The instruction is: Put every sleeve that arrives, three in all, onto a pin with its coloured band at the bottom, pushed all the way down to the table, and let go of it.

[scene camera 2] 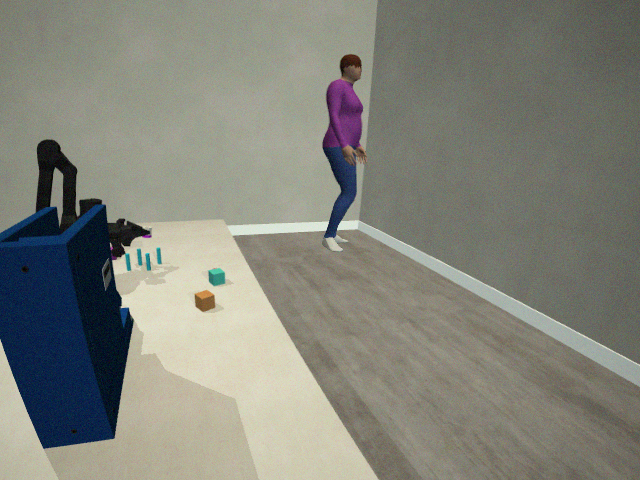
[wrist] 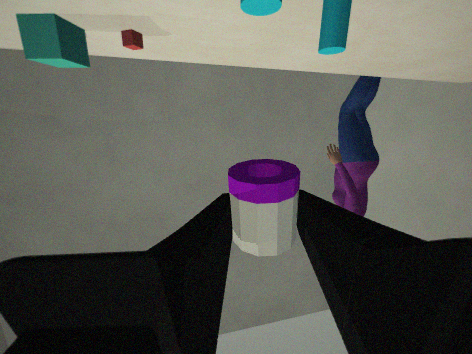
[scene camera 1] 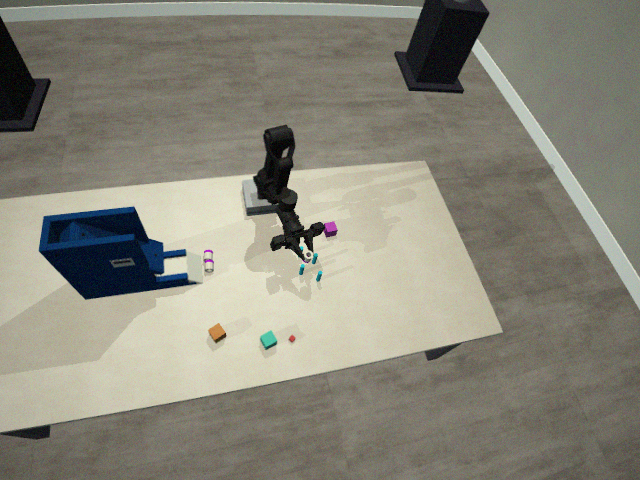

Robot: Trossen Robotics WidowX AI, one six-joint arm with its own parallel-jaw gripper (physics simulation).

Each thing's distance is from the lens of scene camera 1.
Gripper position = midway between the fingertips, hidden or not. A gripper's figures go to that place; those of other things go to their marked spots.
my gripper [scene camera 1: 308, 258]: 1.27 m
blue feeder [scene camera 1: 101, 253]: 1.18 m
